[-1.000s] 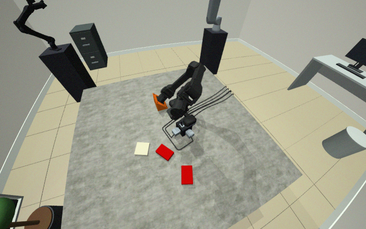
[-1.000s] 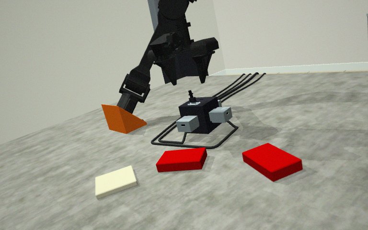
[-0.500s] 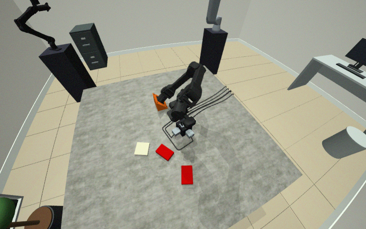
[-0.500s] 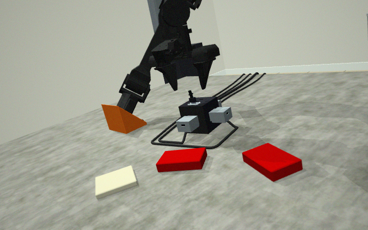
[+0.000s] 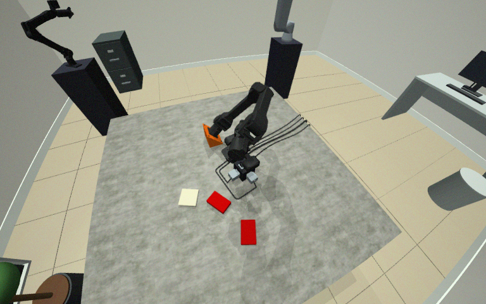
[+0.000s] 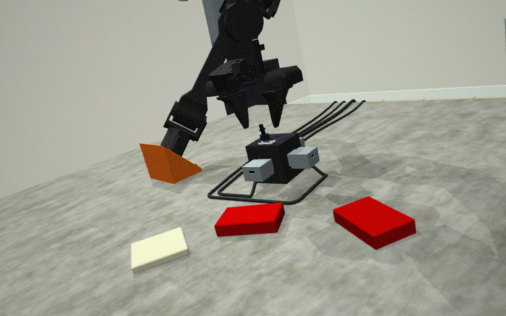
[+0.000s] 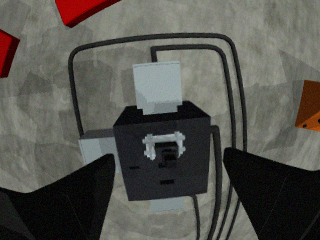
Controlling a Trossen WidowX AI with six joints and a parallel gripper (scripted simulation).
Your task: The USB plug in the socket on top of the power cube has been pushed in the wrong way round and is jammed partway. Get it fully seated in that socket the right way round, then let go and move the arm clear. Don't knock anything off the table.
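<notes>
Now: gripper tip 20 mm above the black USB plug. Round my gripper tip: USB socket: 10 mm to the left, 40 mm below; then cream block: 50 mm ahead, 260 mm to the right, 100 mm below.
</notes>
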